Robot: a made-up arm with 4 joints.
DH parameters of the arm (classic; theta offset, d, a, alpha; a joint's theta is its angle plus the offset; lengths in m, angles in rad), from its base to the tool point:
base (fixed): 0 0 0 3.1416
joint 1: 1.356 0 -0.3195 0
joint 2: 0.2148 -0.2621 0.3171 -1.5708
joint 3: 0 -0.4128 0.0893 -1.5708
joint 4: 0.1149 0 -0.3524 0
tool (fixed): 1.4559 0.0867 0 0
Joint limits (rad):
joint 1: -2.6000..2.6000
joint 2: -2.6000..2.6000
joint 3: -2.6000..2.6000
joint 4: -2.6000..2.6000
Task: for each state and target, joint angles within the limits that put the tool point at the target. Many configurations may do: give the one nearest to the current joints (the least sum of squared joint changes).
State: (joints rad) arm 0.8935 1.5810 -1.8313 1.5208
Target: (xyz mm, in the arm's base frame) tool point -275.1 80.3 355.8
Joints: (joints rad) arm 0.5131 0.7880 -1.6899 0.8728
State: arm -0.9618 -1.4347 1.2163 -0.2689
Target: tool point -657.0 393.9 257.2
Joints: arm -1.0545 -1.4763 0.3398 -0.2486
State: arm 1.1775 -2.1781 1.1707 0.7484
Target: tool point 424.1 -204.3 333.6
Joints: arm 1.6634 -1.8313 1.0625 1.2970
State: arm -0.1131 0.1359 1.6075 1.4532
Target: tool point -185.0 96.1 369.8
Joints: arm -0.0294 0.7528 1.5589 1.5052
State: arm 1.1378 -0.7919 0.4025 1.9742
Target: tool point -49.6 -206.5 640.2
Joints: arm 1.3249 -0.0833 1.0581 2.4520
